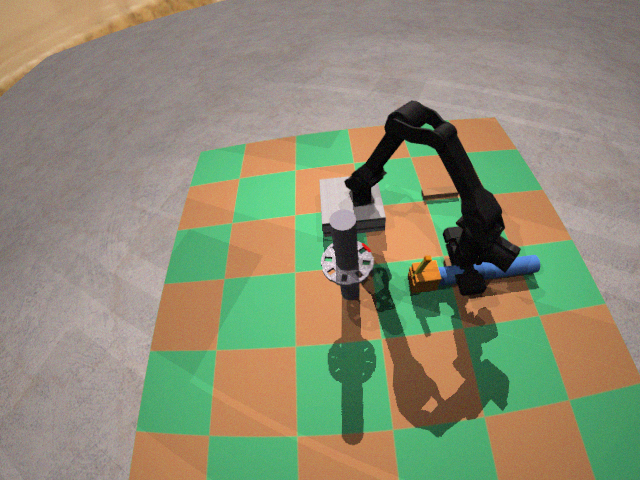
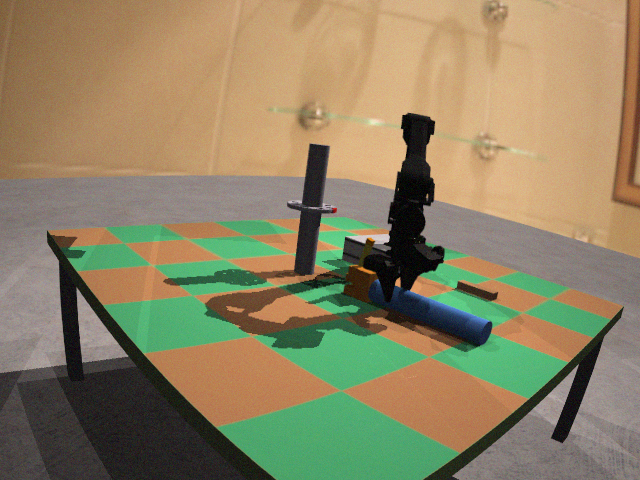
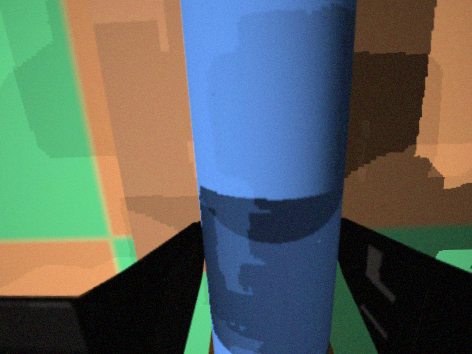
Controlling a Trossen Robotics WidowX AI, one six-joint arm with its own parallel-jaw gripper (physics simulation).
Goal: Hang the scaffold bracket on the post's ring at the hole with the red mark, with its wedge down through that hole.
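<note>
The scaffold bracket is a blue tube (image 1: 524,265) (image 2: 442,316) (image 3: 270,123) with an orange head (image 1: 424,277) (image 2: 360,282) and a yellow wedge (image 1: 423,264) (image 2: 366,251) sticking up from the head. It lies on the checkered mat, right of the post. My gripper (image 1: 471,282) (image 2: 396,291) (image 3: 268,230) reaches straight down and is shut on the blue tube close behind the head. The dark post (image 1: 343,243) (image 2: 313,190) stands upright with its grey ring (image 1: 332,270) (image 2: 299,206) partway up. The red mark (image 1: 366,248) (image 2: 334,210) is on the ring's rim, on the side toward the bracket.
The arm's grey base block (image 1: 334,195) (image 2: 361,245) sits behind the post. A small brown bar (image 1: 440,195) (image 2: 476,290) lies flat on the mat behind the bracket. The mat's edge (image 2: 175,405) runs along the front.
</note>
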